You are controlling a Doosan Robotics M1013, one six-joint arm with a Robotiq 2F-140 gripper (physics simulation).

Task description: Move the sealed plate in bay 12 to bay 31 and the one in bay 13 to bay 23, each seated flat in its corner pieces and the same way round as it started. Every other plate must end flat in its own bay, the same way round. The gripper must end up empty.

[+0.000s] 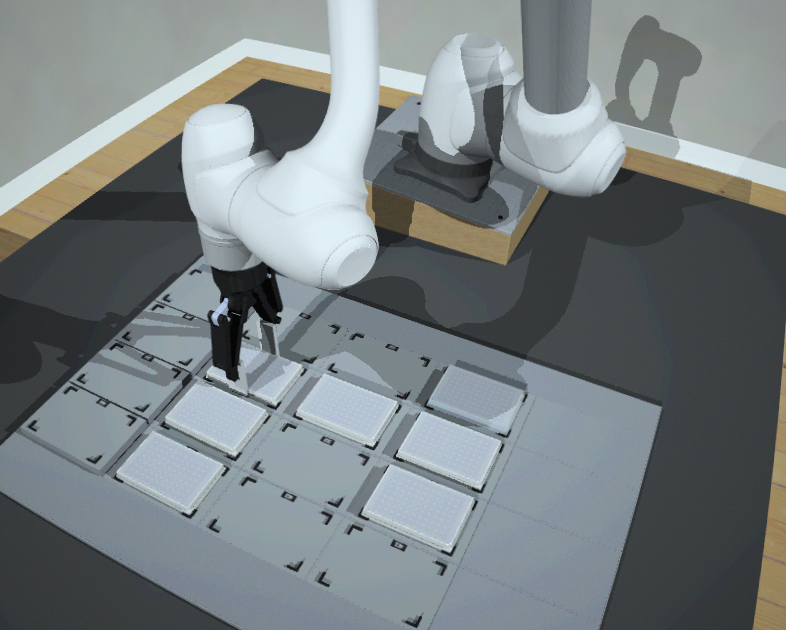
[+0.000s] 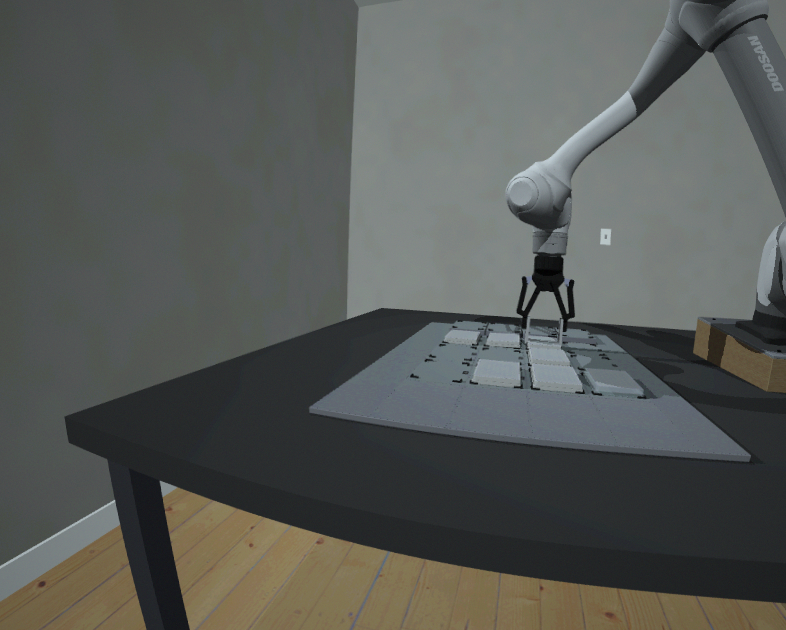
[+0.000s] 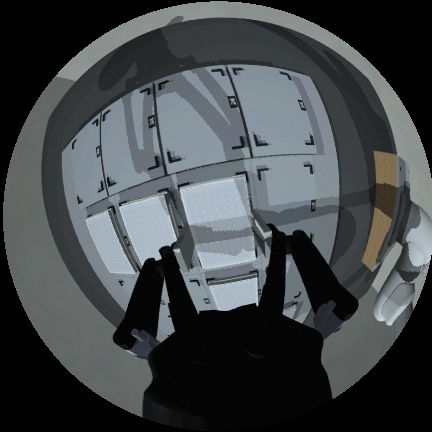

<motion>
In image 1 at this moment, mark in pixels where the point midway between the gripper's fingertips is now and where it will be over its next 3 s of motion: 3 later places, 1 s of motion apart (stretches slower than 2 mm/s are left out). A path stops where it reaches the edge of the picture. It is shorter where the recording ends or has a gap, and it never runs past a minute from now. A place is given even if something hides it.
My gripper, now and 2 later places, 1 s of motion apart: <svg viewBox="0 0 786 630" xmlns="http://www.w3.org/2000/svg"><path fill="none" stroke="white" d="M255 372L248 346L236 264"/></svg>
</motion>
